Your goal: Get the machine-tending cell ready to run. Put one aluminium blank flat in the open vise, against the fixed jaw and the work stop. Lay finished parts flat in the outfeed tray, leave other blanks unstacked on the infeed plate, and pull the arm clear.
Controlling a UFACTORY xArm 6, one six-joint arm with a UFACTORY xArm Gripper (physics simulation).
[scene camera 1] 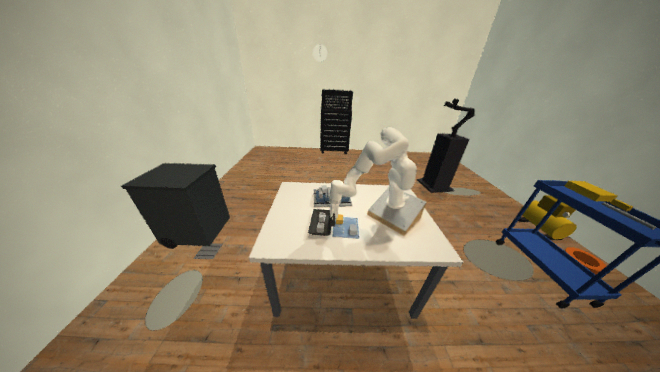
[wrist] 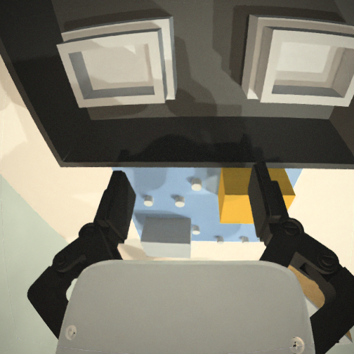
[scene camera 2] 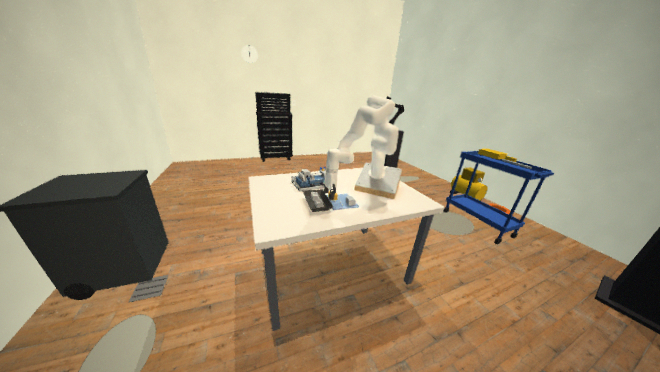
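Where they show: gripper, between the fingertips: (scene camera 1: 331, 221) (scene camera 2: 328, 196); arm's base, origin of its link: (scene camera 1: 395, 202) (scene camera 2: 376, 173).
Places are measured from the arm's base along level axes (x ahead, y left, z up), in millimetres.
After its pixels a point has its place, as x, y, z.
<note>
My gripper (scene camera 1: 333, 220) {486, 100, -48} (scene camera 2: 331, 190) {486, 100, -48} (wrist: 187, 179) is open and empty, low beside the black outfeed tray (scene camera 1: 311, 231) {622, 143, -81} (scene camera 2: 312, 209) {631, 171, -68} (wrist: 210, 127). Two light grey parts with square pockets lie apart in the tray; in the wrist view, one part (wrist: 157, 65) is at the left and the other part (wrist: 267, 65) at the right. The blue infeed plate (scene camera 1: 342, 232) {424, 161, -94} (scene camera 2: 340, 205) {431, 160, -95} (wrist: 162, 187) bears a plain grey blank (scene camera 1: 353, 229) {359, 179, -59} (scene camera 2: 350, 200) {370, 178, -64} (wrist: 166, 230). The blue-grey vise (scene camera 1: 324, 193) {500, -173, -7} (scene camera 2: 307, 179) {496, -192, -43} stands behind the tray; its jaw contents are too small to make out.
A yellow block (scene camera 1: 340, 219) {422, 76, -59} (wrist: 235, 207) sits on the infeed plate, partly behind my right finger in the wrist view. Small pale pegs stand on the plate. The arm's base plate (scene camera 1: 407, 220) {-12, 167, -32} (scene camera 2: 365, 186) {149, 56, -57} is on the right of the white table (scene camera 1: 280, 247) {810, 230, -103} (scene camera 2: 280, 225) {828, 196, -103}.
</note>
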